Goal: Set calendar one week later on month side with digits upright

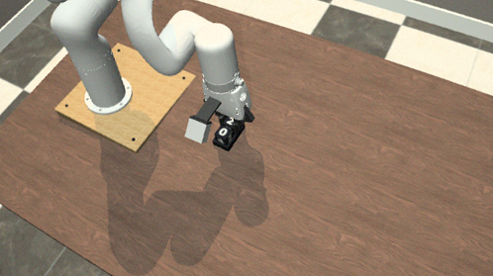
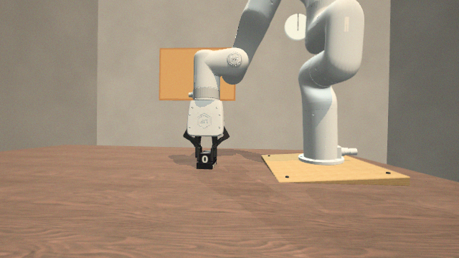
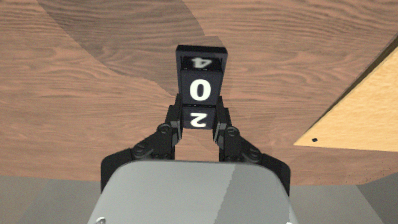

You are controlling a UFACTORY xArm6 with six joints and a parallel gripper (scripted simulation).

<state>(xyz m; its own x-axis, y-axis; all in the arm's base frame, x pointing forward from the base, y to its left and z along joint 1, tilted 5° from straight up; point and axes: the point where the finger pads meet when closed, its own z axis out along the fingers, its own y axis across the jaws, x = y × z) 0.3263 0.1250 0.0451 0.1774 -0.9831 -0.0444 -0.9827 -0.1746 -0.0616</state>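
The black tray is 2 cm to the right of my hand and 3 cm below it. The rest, counted from my hand: black cube: 1 cm ahead, 3 cm to the right, 1 cm below.
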